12 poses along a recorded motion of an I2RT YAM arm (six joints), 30 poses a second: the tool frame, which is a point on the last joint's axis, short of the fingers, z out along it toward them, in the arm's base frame.
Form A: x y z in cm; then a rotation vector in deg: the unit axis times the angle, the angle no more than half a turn.
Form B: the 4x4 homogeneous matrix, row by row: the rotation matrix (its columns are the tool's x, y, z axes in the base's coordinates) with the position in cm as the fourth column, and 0 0 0 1 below. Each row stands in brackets. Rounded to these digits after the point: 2 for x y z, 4 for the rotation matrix.
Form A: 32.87 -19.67 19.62 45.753 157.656 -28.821
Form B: [[-0.8244 0.5522 0.1244 32.87], [0.4725 0.7923 -0.3860 -19.67], [-0.3117 -0.2594 -0.9141 19.62], [0 0 0 1]]
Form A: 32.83 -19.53 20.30 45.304 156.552 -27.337
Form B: [[-0.8192 0.5530 0.1520 32.83], [0.4688 0.7983 -0.3781 -19.53], [-0.3304 -0.2385 -0.9132 20.30], [0 0 0 1]]
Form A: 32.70 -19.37 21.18 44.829 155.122 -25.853
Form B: [[-0.8117 0.5543 0.1841 32.70], [0.4646 0.8038 -0.3715 -19.37], [-0.3539 -0.2160 -0.9100 21.18], [0 0 0 1]]
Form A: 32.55 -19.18 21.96 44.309 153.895 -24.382
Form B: [[-0.8050 0.5535 0.2134 32.55], [0.4604 0.8098 -0.3635 -19.18], [-0.3740 -0.1944 -0.9068 21.96], [0 0 0 1]]
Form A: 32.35 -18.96 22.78 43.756 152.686 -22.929
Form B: [[-0.7981 0.5517 0.2423 32.35], [0.4562 0.8159 -0.3552 -18.96], [-0.3936 -0.1730 -0.9029 22.78], [0 0 0 1]]
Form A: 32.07 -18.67 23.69 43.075 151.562 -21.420
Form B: [[-0.7918 0.5475 0.2708 32.07], [0.4510 0.8230 -0.3453 -18.67], [-0.4119 -0.1513 -0.8986 23.69], [0 0 0 1]]
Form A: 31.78 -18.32 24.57 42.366 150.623 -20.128
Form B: [[-0.7867 0.5420 0.2954 31.78], [0.4454 0.8298 -0.3362 -18.32], [-0.4274 -0.1329 -0.8942 24.57], [0 0 0 1]]
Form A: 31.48 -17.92 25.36 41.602 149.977 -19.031
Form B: [[-0.7840 0.5348 0.3150 31.48], [0.4392 0.8366 -0.3273 -17.92], [-0.4386 -0.1183 -0.8909 25.36], [0 0 0 1]]
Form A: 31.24 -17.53 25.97 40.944 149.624 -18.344
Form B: [[-0.7834 0.5282 0.3275 31.24], [0.4334 0.8420 -0.3212 -17.53], [-0.4454 -0.1097 -0.8886 25.97], [0 0 0 1]]
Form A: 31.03 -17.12 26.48 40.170 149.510 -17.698
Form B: [[-0.7852 0.5195 0.3370 31.03], [0.4265 0.8482 -0.3140 -17.12], [-0.4490 -0.1028 -0.8876 26.48], [0 0 0 1]]
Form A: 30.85 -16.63 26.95 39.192 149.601 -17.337
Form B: [[-0.7896 0.5086 0.3432 30.85], [0.4166 0.8551 -0.3086 -16.63], [-0.4505 -0.1007 -0.8871 26.95], [0 0 0 1]]
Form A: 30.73 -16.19 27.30 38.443 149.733 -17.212
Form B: [[-0.7936 0.5003 0.3463 30.73], [0.4087 0.8599 -0.3058 -16.19], [-0.4508 -0.1012 -0.8869 27.30], [0 0 0 1]]
